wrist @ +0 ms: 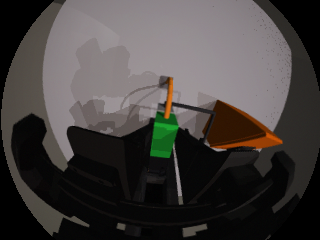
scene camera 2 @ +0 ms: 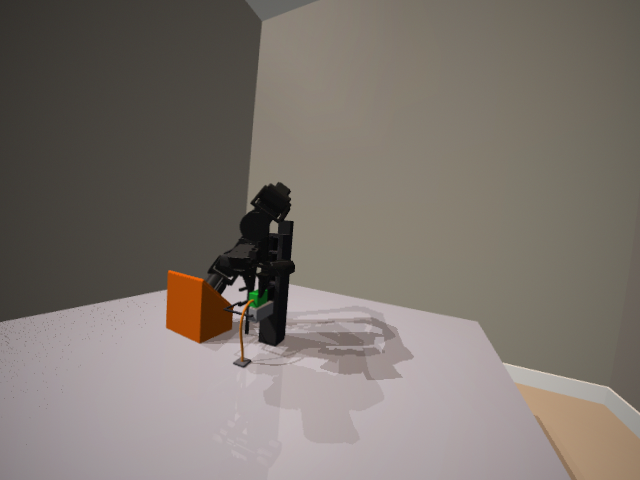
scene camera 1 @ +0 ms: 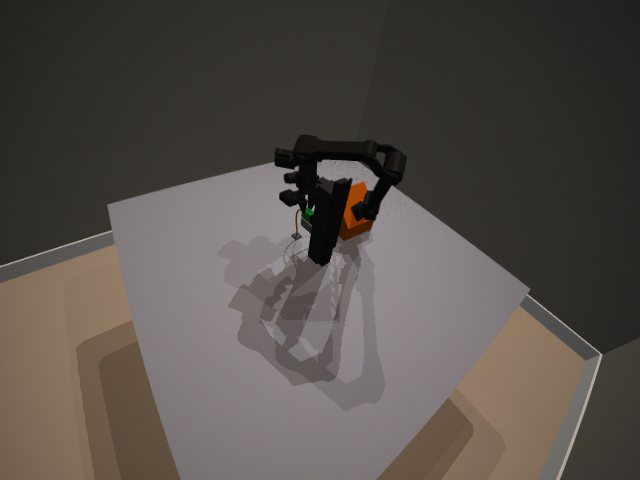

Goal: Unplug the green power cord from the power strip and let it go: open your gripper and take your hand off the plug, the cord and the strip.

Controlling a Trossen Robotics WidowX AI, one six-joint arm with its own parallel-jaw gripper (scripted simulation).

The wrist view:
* my gripper
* green plug
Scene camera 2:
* my gripper
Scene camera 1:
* my gripper
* post
